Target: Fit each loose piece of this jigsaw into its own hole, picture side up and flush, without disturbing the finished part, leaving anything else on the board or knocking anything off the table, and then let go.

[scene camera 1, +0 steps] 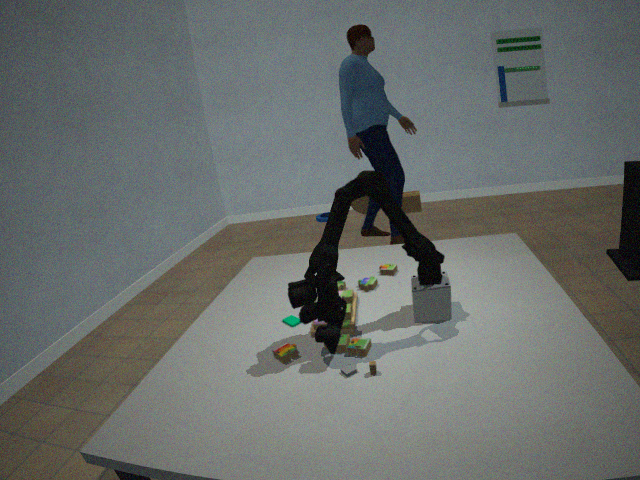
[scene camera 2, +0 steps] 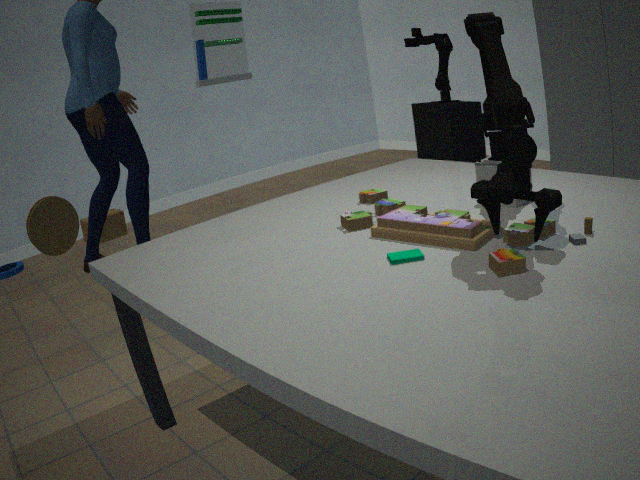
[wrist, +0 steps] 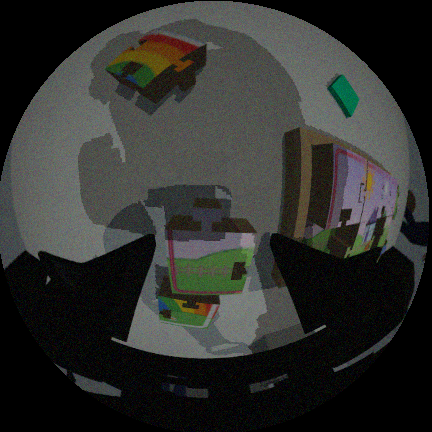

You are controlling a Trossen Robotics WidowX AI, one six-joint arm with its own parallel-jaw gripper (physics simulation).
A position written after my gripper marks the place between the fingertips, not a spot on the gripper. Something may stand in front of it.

My gripper (scene camera 2: 516,238) is open, holding nothing. Further things: a jigsaw board (scene camera 2: 454,242).
My gripper also shows in scene camera 1 (scene camera 1: 335,344) and in the wrist view (wrist: 213,239). The jigsaw board is seen too in the wrist view (wrist: 294,224).
